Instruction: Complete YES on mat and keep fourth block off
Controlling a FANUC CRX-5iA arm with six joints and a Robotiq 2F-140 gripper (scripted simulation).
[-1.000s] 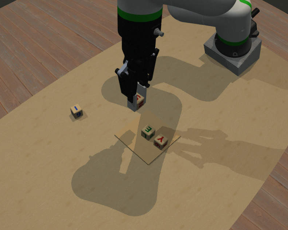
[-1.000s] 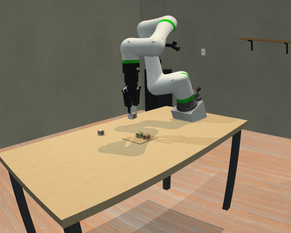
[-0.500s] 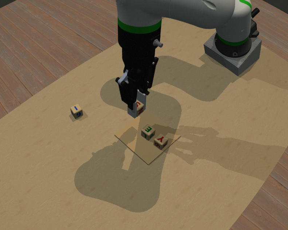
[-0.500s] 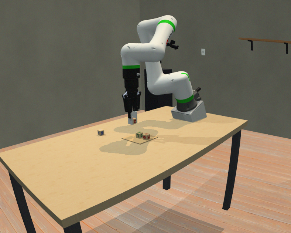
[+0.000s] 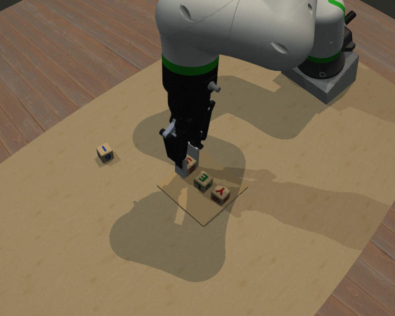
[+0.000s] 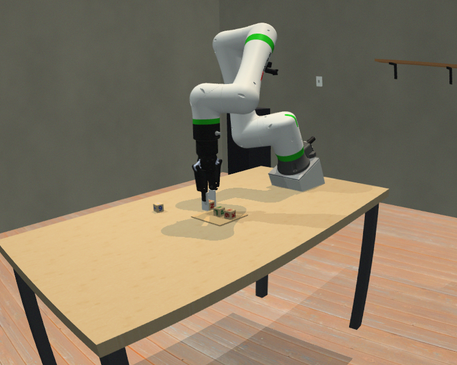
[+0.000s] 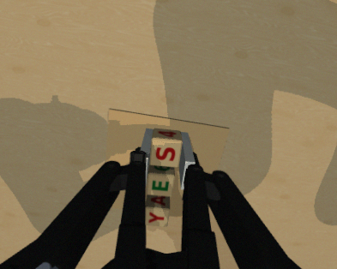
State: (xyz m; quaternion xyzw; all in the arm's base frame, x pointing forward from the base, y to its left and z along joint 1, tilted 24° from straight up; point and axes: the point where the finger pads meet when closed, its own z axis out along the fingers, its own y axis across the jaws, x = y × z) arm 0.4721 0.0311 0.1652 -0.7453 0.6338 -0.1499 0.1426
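My hand is 5 cm to the right of the E block, 3 cm above it and 1 cm past it. Round my hand: S block: 2 cm below; then mat: 5 cm to the left, 5 cm below, 1 cm behind; then Y block: 9 cm to the left, 3 cm below, 2 cm behind.
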